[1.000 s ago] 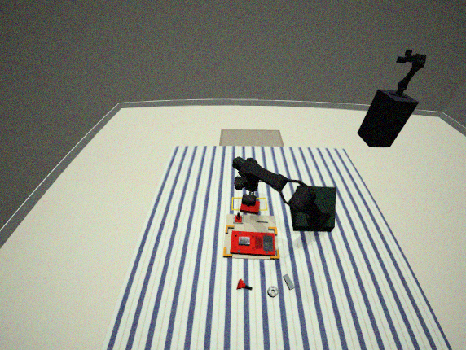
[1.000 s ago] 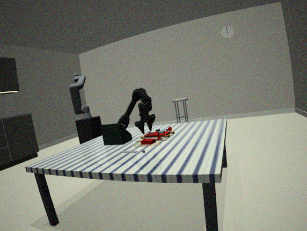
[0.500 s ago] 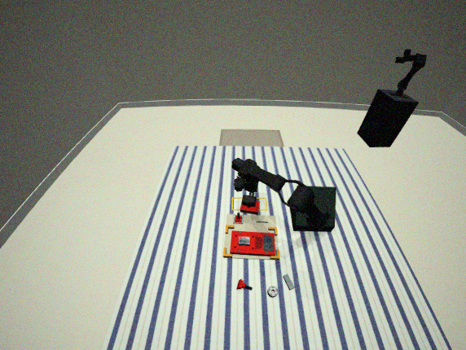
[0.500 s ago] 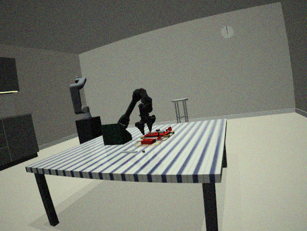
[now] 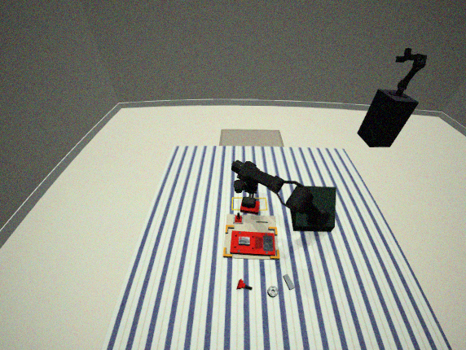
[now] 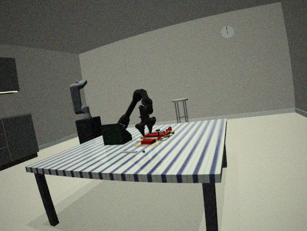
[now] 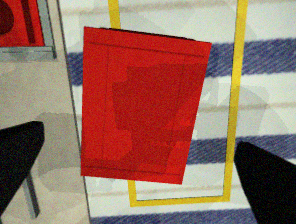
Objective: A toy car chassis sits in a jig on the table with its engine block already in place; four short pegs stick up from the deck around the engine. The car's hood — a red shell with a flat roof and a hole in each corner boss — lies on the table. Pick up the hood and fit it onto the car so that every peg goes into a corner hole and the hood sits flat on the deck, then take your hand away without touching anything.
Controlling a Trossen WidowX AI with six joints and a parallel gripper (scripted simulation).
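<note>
Now: the red hood 5 cm below my gripper tip. From my gripper tip the other things lie so: grey bar: 20 cm to the right, 7 cm behind, 6 cm below; grey engine block: 21 cm to the left, 5 cm ahead, 4 cm below.
</note>
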